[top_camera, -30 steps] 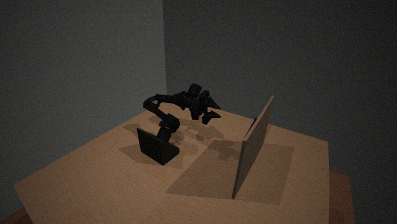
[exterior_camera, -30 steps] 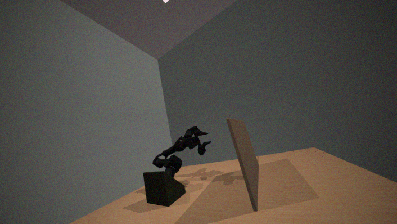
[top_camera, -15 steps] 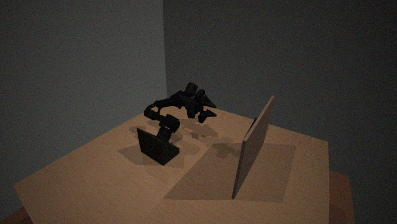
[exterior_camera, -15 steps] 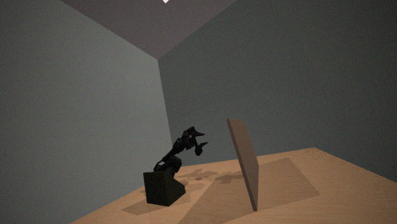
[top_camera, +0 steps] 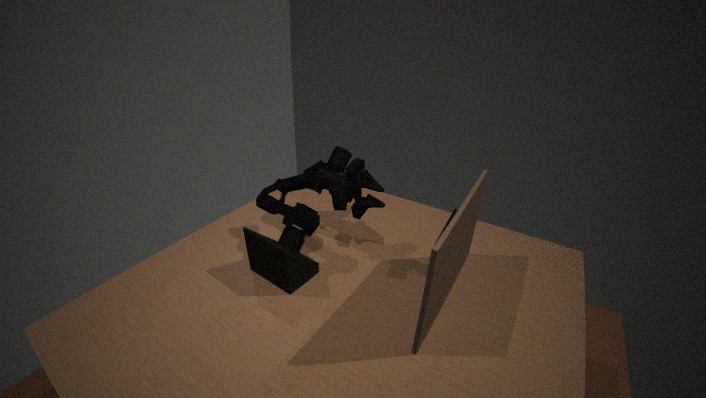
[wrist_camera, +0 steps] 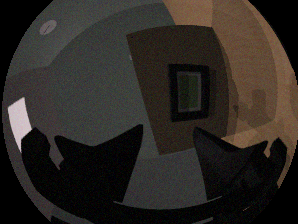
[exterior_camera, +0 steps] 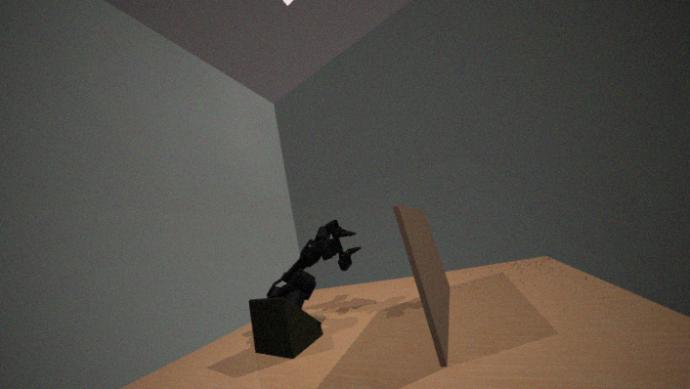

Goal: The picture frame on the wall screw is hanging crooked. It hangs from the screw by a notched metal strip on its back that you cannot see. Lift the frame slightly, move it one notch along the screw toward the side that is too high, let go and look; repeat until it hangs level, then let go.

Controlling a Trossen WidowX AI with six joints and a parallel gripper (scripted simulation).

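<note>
The picture frame lies 200 mm ahead of my gripper tip, 30 mm to the left of it and 90 mm below it. Also, from my gripper tip: wall panel (210 mm ahead, 30 mm to the left, 100 mm below).
</note>
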